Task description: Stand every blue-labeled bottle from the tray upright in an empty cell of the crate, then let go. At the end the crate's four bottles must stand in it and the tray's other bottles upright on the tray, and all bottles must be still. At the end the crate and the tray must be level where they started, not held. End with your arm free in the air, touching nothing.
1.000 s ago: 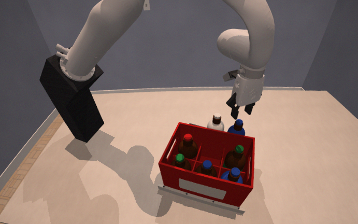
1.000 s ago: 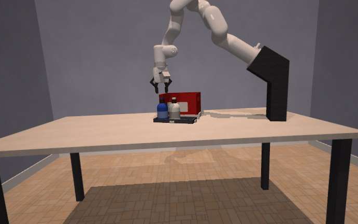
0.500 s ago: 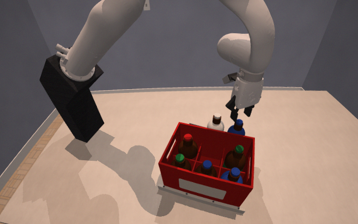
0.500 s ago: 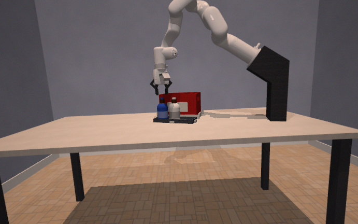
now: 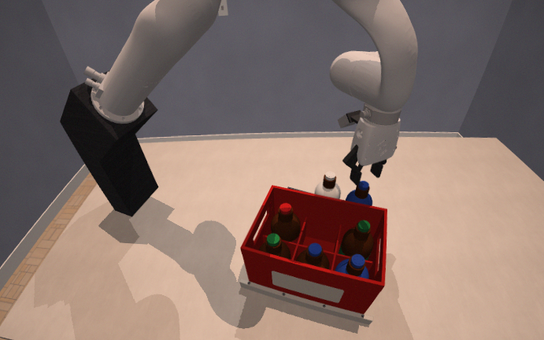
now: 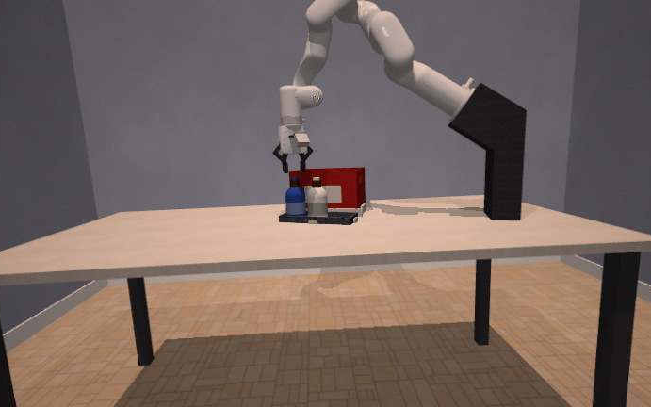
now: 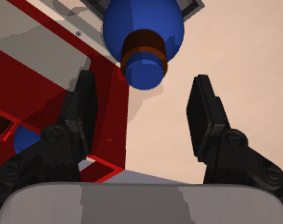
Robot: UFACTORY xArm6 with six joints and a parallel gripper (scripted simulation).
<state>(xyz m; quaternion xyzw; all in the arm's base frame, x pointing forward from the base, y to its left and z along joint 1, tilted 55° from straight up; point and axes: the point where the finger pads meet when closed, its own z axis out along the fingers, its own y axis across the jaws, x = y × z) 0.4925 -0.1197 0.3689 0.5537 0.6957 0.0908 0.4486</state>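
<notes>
Now: hand 11 cm above the white-labeled bottle, 7 cm to the right of it and 6 cm past it. The rest, counted from my hand: crate 18 cm behind, 11 cm below, 8 cm to the right; dark tray 18 cm below, 6 cm to the left, 6 cm behind.
</notes>
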